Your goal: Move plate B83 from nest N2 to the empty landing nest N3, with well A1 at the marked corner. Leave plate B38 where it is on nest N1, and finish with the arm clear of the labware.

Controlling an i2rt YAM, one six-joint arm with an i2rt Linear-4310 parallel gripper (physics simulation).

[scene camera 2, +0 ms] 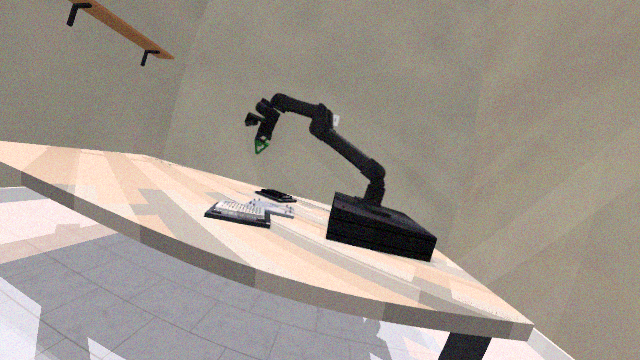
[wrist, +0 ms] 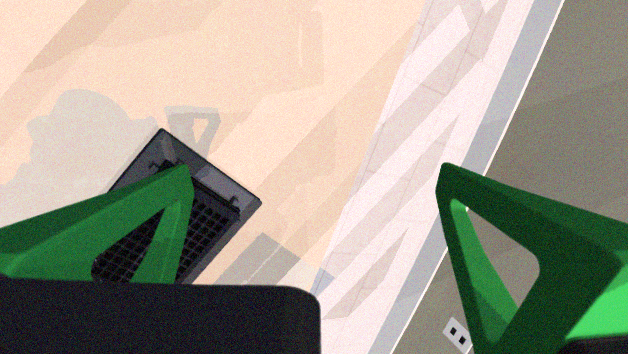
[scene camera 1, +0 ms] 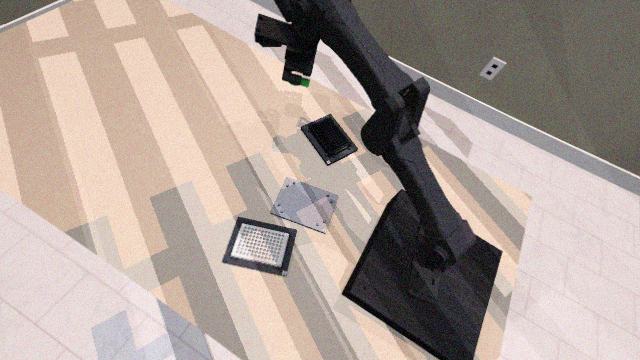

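A black well plate (scene camera 1: 330, 136) (scene camera 2: 276, 194) (wrist: 205, 222) sits on a dark nest (scene camera 1: 334, 158) (wrist: 175, 150); the left finger covers part of both in the wrist view. A white well plate (scene camera 1: 260, 244) (scene camera 2: 239, 208) sits on another dark nest (scene camera 1: 255, 268) (scene camera 2: 235, 219). The empty grey landing nest (scene camera 1: 298, 200) (scene camera 2: 280, 208) with small pins lies between them. Plate and nest labels are not readable, so I cannot tell which plate is B83. My gripper (scene camera 1: 302, 81) (scene camera 2: 261, 145) (wrist: 314, 177) is open and empty, high above the table, beyond the black plate.
The arm's black base block (scene camera 1: 380, 270) (scene camera 2: 380, 230) stands on the table (scene camera 1: 75, 150) (scene camera 2: 175, 230), to the right of the nests. A wooden wall shelf (scene camera 2: 120, 27) is at upper left in scene camera 2. A wall socket (scene camera 1: 493, 68) (wrist: 457, 334) is behind.
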